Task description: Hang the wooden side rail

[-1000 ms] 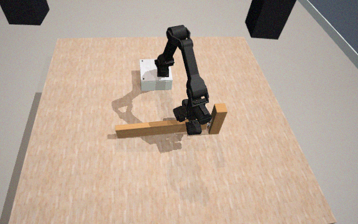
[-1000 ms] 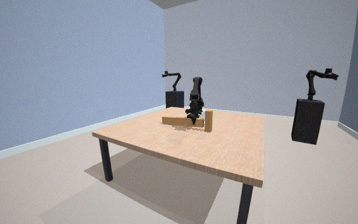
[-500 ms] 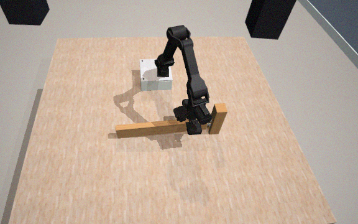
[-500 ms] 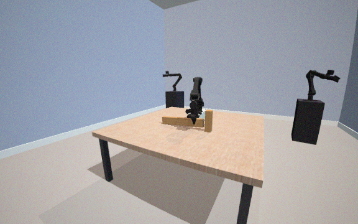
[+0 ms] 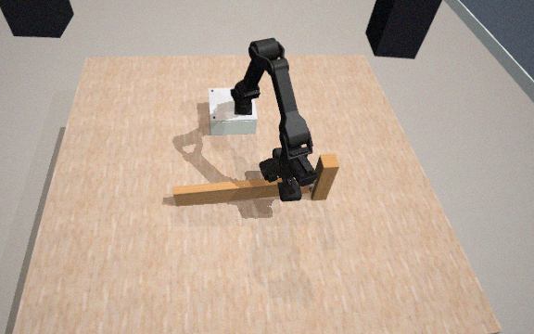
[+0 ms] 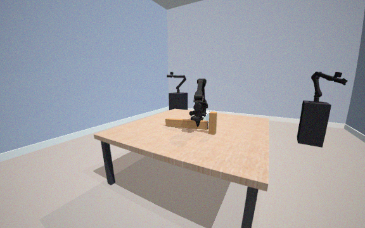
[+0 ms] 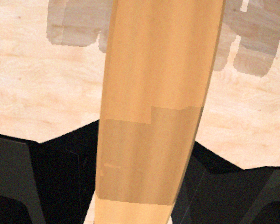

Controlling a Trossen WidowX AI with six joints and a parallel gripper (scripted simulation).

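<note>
Now: gripper tip 1 cm past the headboard post, 12 cm to the right of it and 4 cm below it.
</note>
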